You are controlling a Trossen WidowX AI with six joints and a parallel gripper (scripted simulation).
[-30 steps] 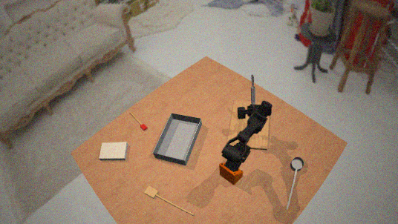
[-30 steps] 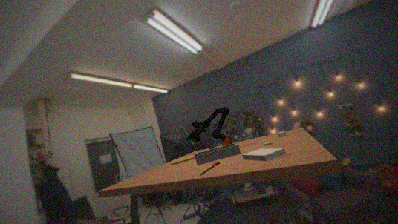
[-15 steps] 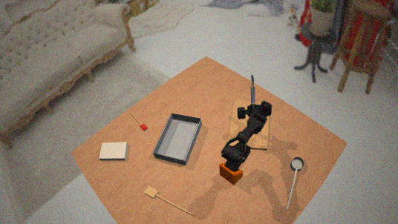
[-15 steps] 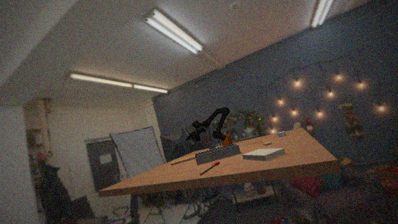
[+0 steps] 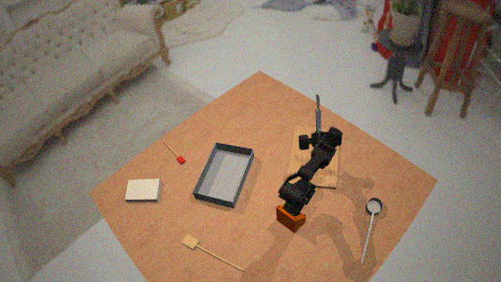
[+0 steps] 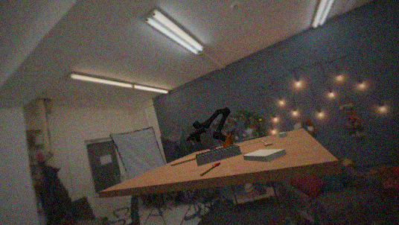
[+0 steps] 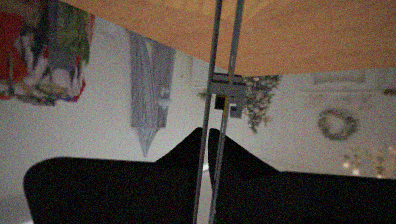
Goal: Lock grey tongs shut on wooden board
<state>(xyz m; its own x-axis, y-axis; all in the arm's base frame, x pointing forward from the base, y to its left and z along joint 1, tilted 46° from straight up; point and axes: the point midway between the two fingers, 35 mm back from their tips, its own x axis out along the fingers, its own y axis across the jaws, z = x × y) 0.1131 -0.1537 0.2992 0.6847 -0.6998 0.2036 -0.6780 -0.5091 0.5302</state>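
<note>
Now: gripper tip 170 mm above the wooden board. From my gripper tip the other things lie so: red-headed spatula: 550 mm ahead, 440 mm to the left, 170 mm below; grey roasting tin: 360 mm to the left, 250 mm ahead, 150 mm below; white block: 700 mm to the left, 500 mm ahead, 160 mm below.
</note>
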